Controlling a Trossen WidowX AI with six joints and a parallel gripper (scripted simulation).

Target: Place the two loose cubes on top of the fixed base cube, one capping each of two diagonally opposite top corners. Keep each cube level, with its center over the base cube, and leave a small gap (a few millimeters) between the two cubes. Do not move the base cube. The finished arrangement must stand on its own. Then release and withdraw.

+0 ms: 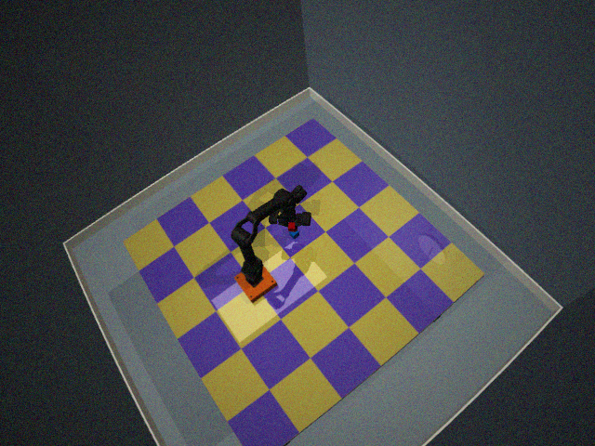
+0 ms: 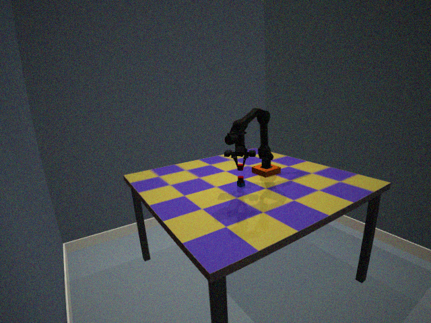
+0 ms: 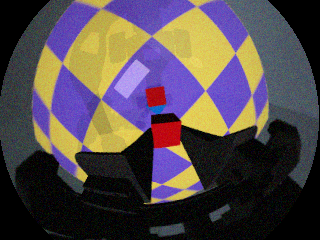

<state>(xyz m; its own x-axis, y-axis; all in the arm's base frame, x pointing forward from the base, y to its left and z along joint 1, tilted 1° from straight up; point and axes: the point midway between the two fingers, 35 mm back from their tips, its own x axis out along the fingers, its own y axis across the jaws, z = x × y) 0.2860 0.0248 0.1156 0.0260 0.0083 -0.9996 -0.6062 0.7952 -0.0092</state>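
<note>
My gripper tip is 70 mm above the red cube, 30 mm to the right of it and 30 mm short of it. Also, from my gripper tip: blue cube 100 mm below, 10 mm to the left, 10 mm ahead.
</note>
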